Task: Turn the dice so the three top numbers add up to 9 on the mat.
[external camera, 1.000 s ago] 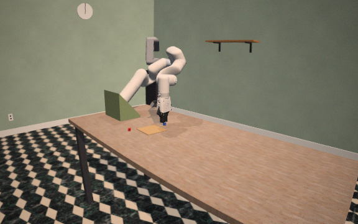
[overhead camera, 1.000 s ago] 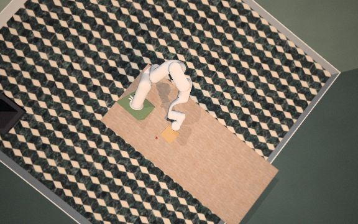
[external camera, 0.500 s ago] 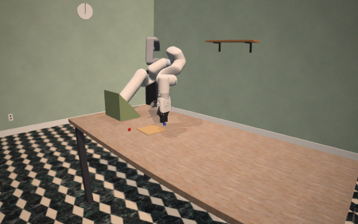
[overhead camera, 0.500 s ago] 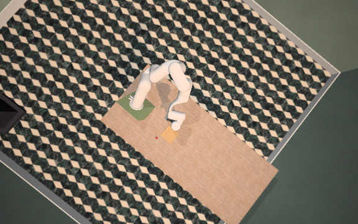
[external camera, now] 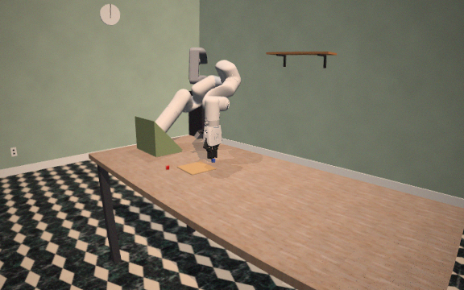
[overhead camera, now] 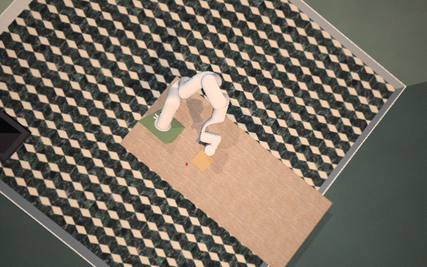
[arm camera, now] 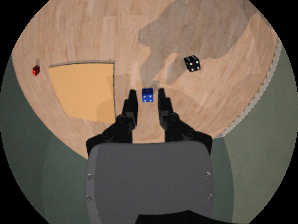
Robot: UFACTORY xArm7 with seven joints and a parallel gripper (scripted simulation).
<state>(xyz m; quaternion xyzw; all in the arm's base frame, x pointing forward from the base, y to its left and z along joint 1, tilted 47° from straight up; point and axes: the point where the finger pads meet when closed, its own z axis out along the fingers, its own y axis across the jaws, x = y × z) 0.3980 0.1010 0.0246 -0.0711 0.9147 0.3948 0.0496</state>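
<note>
My gripper is now 3 cm above the blue die and 1 cm short of it. Also, from my hand: black die 5 cm to the left, 5 cm behind, 3 cm below; tan mat 12 cm to the right, 4 cm below, 3 cm ahead; red die 24 cm to the right, 6 cm behind, 3 cm below.
</note>
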